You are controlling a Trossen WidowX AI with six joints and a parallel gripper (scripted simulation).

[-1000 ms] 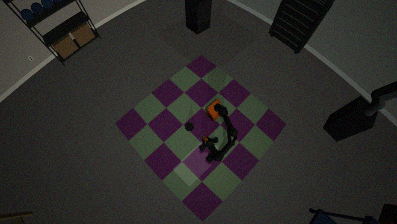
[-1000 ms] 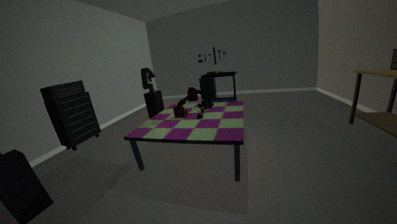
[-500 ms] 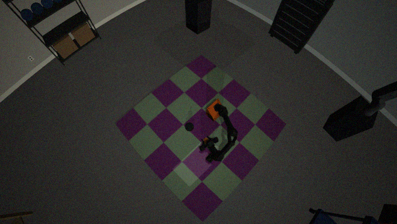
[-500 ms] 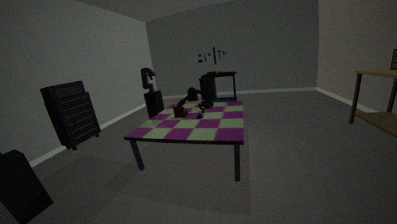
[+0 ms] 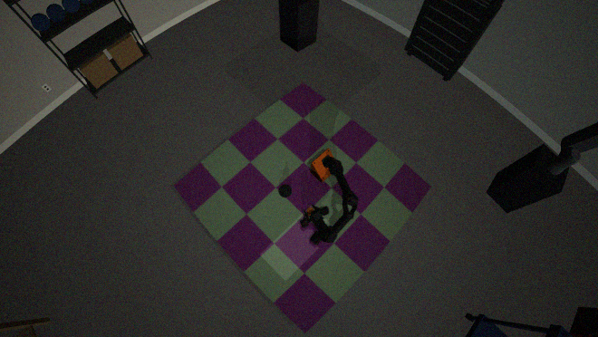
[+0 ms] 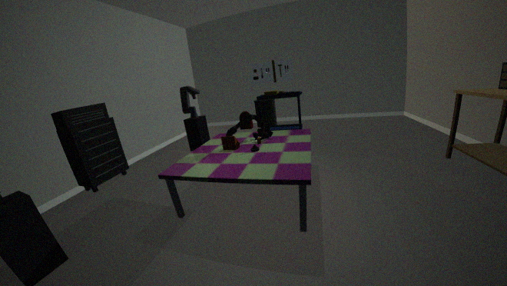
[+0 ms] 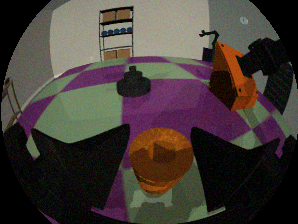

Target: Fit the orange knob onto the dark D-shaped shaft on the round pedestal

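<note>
Now: the orange knob 3 cm to the left of my gripper tip, 2 cm below it and 1 cm ahead of it. Round my gripper tip: pedestal (18 cm to the right, 2 cm below, 2 cm ahead).
</note>
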